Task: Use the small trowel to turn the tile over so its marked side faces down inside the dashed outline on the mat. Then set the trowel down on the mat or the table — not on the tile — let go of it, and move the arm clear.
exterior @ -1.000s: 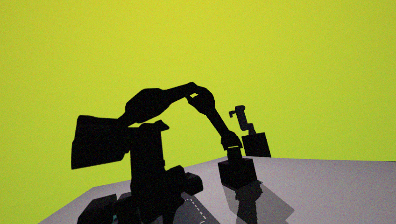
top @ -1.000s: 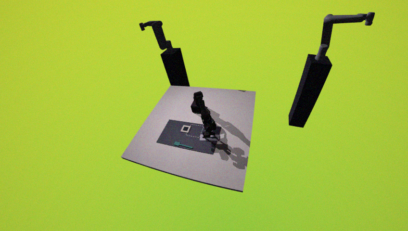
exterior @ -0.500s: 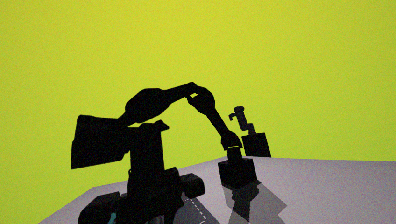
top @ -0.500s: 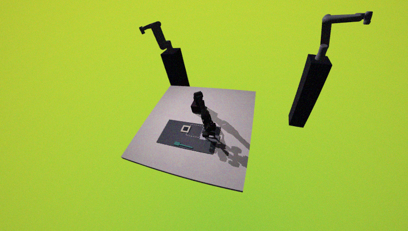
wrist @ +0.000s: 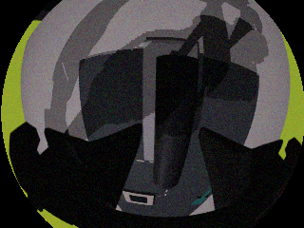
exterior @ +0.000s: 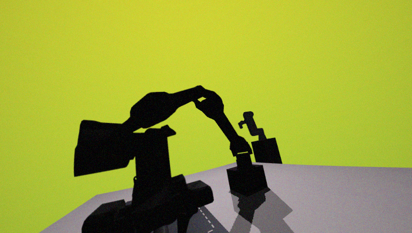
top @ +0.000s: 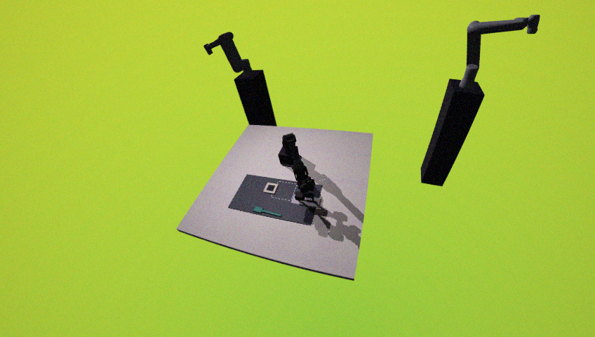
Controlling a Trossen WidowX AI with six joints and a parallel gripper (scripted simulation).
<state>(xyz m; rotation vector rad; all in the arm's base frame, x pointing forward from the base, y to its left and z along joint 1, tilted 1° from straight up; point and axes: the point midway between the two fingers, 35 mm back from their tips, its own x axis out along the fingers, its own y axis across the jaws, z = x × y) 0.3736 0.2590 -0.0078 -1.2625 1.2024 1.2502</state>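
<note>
Now: gripper tip 20 mm to the right of the small trowel and 30 mm above it. From my gripper tip the other things lie so: teal tool-shaped piece: 170 mm ahead, 250 mm to the right, 60 mm below; dark mat: 30 mm ahead, 240 mm to the right, 80 mm below; tan tile: 40 mm behind, 300 mm to the right, 60 mm below.
</note>
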